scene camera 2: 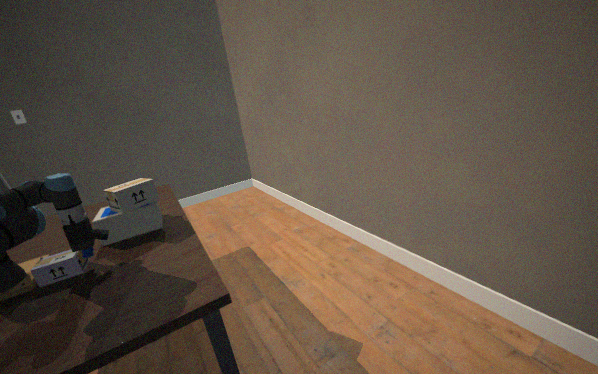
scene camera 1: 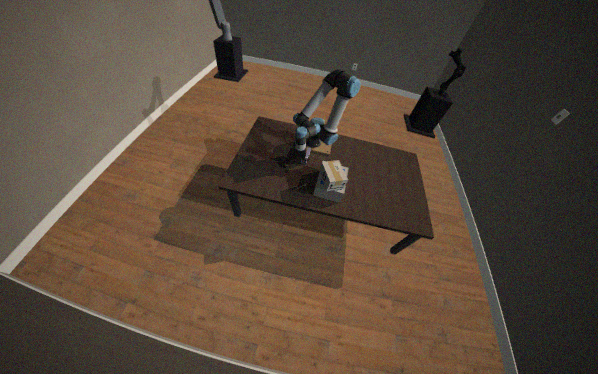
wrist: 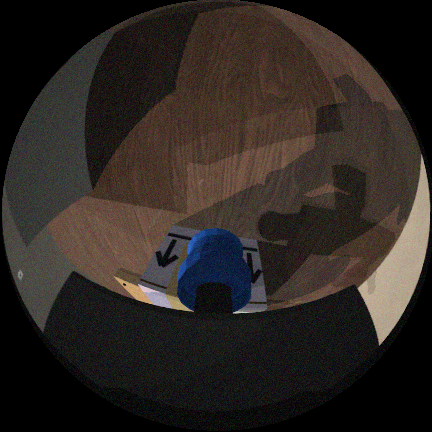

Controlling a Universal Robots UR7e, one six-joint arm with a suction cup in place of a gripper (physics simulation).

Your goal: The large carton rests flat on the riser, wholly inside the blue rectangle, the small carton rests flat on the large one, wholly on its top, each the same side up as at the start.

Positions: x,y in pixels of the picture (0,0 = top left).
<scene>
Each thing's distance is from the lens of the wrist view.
my suction cup (wrist: 213,251): 0.05 m
riser (wrist: 54,175): 0.18 m
The marked spots on the riser and my suction cup are 0.17 m apart.
</scene>
